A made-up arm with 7 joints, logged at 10 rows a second.
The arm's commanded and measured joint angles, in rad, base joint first. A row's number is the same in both.
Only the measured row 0 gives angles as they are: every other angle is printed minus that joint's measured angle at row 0.
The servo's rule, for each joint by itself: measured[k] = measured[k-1] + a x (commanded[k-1-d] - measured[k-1]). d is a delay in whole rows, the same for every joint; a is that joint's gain. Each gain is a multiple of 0.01, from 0.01 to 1. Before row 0 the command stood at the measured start. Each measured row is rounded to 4 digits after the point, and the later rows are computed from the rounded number. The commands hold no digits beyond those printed.
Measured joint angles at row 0: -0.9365, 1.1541, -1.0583, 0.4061, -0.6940, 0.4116, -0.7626
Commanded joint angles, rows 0 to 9: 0.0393, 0.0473, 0.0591, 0.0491, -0.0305, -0.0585, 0.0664; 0.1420, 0.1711, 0.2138, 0.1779, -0.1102, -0.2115, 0.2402; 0.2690, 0.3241, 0.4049, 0.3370, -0.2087, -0.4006, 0.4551; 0.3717, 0.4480, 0.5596, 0.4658, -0.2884, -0.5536, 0.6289; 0.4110, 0.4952, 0.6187, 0.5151, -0.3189, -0.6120, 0.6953; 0.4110, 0.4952, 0.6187, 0.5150, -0.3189, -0.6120, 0.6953; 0.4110, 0.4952, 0.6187, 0.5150, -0.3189, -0.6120, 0.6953; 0.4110, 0.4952, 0.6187, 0.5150, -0.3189, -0.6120, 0.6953; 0.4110, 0.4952, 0.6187, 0.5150, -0.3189, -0.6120, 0.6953; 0.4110, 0.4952, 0.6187, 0.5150, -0.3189, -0.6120, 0.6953
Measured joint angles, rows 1 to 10: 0.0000, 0.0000, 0.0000, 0.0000, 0.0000, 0.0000, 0.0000; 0.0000, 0.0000, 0.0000, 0.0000, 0.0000, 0.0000, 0.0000; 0.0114, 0.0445, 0.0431, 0.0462, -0.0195, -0.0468, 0.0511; 0.0493, 0.1635, 0.1677, 0.1700, -0.0775, -0.1786, 0.1967; 0.1130, 0.3145, 0.3409, 0.3270, -0.1615, -0.3562, 0.3957; 0.1880, 0.4400, 0.5006, 0.4575, -0.2427, -0.5141, 0.5753; 0.2527, 0.4919, 0.5868, 0.5116, -0.2915, -0.5924, 0.6677; 0.2986, 0.4950, 0.6101, 0.5148, -0.3090, -0.6081, 0.6890; 0.3312, 0.4952, 0.6164, 0.5150, -0.3153, -0.6112, 0.6939; 0.3543, 0.4952, 0.6181, 0.5150, -0.3176, -0.6118, 0.6950
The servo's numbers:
d 2
a 0.29 0.94 0.73 0.94 0.64 0.80 0.77

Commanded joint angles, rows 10 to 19: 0.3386, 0.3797, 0.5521, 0.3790, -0.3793, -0.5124, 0.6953; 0.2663, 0.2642, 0.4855, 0.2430, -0.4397, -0.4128, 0.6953; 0.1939, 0.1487, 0.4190, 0.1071, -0.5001, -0.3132, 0.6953; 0.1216, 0.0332, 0.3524, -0.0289, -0.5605, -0.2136, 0.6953; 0.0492, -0.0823, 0.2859, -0.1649, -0.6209, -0.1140, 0.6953; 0.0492, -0.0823, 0.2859, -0.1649, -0.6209, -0.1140, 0.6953; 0.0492, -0.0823, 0.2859, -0.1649, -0.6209, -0.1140, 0.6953; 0.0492, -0.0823, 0.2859, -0.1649, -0.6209, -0.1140, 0.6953; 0.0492, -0.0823, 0.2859, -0.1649, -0.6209, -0.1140, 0.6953; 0.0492, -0.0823, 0.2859, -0.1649, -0.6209, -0.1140, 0.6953
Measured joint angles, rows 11 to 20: 0.3707, 0.4952, 0.6185, 0.5150, -0.3184, -0.6120, 0.6952; 0.3824, 0.4952, 0.6186, 0.5150, -0.3187, -0.6120, 0.6953; 0.3697, 0.3866, 0.5701, 0.3872, -0.3575, -0.5323, 0.6953; 0.3397, 0.2715, 0.5083, 0.2517, -0.4101, -0.4367, 0.6953; 0.2974, 0.1561, 0.4431, 0.1158, -0.4677, -0.3379, 0.6953; 0.2464, 0.0406, 0.3769, -0.0202, -0.5271, -0.2385, 0.6953; 0.1892, -0.0749, 0.3105, -0.1562, -0.5871, -0.1389, 0.6953; 0.1486, -0.0819, 0.2925, -0.1644, -0.6087, -0.1190, 0.6953; 0.1198, -0.0823, 0.2877, -0.1649, -0.6165, -0.1150, 0.6953; 0.0993, -0.0823, 0.2864, -0.1649, -0.6193, -0.1142, 0.6953
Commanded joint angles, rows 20 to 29: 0.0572, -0.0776, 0.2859, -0.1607, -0.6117, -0.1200, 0.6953; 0.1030, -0.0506, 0.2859, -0.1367, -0.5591, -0.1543, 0.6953; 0.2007, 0.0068, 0.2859, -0.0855, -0.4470, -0.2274, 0.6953; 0.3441, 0.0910, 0.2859, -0.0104, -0.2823, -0.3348, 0.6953; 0.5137, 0.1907, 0.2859, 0.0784, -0.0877, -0.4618, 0.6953; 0.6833, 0.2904, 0.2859, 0.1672, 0.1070, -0.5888, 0.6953; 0.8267, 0.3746, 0.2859, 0.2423, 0.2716, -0.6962, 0.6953; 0.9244, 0.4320, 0.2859, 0.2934, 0.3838, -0.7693, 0.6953; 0.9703, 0.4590, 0.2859, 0.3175, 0.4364, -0.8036, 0.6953; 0.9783, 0.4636, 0.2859, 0.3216, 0.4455, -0.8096, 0.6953
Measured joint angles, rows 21 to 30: 0.0848, -0.0823, 0.2860, -0.1649, -0.6203, -0.1140, 0.6953; 0.0745, -0.0823, 0.2859, -0.1649, -0.6207, -0.1140, 0.6953; 0.0695, -0.0779, 0.2859, -0.1610, -0.6149, -0.1188, 0.6953; 0.0792, -0.0522, 0.2859, -0.1382, -0.5792, -0.1472, 0.6953; 0.1144, 0.0033, 0.2859, -0.0887, -0.4946, -0.2114, 0.6953; 0.1810, 0.0857, 0.2859, -0.0151, -0.3587, -0.3101, 0.6953; 0.2775, 0.1844, 0.2859, 0.0728, -0.1853, -0.4315, 0.6953; 0.3952, 0.2840, 0.2859, 0.1615, 0.0018, -0.5573, 0.6953; 0.5203, 0.3692, 0.2859, 0.2375, 0.1745, -0.6684, 0.6953; 0.6375, 0.4282, 0.2859, 0.2900, 0.3085, -0.7491, 0.6953
